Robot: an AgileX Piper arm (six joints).
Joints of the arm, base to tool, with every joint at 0 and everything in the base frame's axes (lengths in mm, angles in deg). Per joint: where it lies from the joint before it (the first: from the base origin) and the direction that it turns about. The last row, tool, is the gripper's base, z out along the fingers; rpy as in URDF.
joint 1: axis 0 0 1 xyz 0 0 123
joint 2: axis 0 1 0 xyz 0 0 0
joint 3: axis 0 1 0 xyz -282.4 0 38.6
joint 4: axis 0.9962 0 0.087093 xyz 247.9 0 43.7
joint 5: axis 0 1 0 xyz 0 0 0
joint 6: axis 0.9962 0 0.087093 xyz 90.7 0 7.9
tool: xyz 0 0 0 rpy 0 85.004 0
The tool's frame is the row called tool.
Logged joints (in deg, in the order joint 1, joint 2, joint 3, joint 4, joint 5, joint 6), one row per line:
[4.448 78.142 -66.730 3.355 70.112 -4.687]
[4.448 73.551 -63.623 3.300 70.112 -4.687]
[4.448 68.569 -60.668 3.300 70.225 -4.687]
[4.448 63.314 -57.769 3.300 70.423 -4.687]
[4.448 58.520 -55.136 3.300 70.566 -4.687]
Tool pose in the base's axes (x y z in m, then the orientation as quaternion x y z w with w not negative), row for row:
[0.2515 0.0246 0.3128 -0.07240 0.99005 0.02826 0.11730]
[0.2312 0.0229 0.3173 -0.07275 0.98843 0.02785 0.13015]
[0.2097 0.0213 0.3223 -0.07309 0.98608 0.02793 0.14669]
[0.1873 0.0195 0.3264 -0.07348 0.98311 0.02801 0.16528]
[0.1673 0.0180 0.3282 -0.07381 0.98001 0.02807 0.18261]
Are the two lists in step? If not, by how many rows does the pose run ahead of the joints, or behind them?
They are in step.
